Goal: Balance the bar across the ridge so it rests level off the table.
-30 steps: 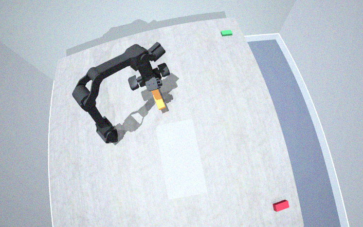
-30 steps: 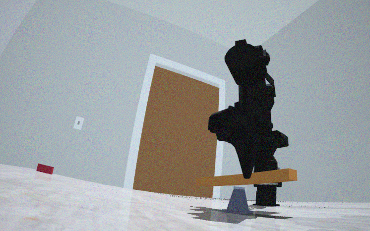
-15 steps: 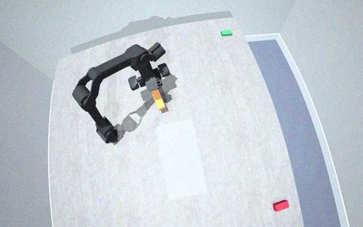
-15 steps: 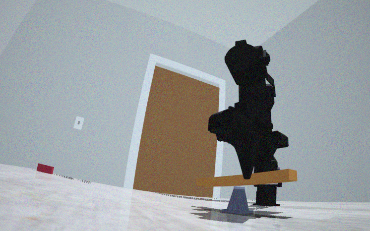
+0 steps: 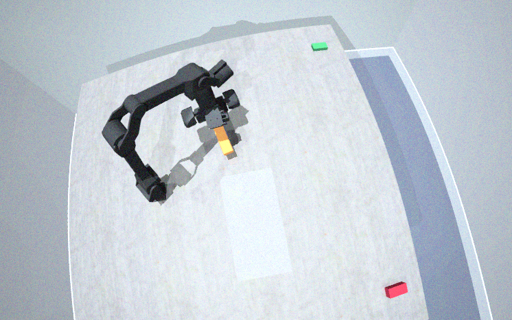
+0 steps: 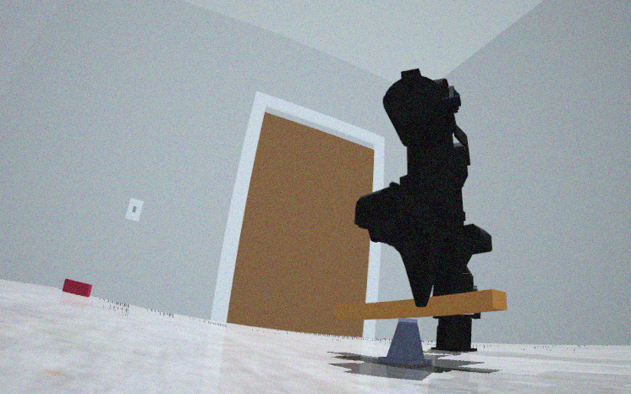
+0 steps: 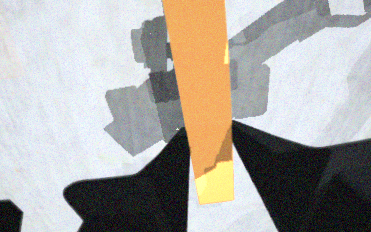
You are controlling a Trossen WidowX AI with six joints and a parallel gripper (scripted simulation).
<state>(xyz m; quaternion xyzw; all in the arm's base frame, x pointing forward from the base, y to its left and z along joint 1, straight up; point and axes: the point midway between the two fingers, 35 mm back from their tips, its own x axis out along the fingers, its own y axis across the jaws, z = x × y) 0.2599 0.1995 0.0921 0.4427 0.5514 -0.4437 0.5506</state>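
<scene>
Now: the orange bar 3 cm to the right of my gripper tip and 1 cm ahead of it. Round my gripper tip: green block 48 cm ahead, 30 cm to the left, 5 cm below; red block 70 cm to the right, 48 cm ahead, 4 cm below.
</scene>
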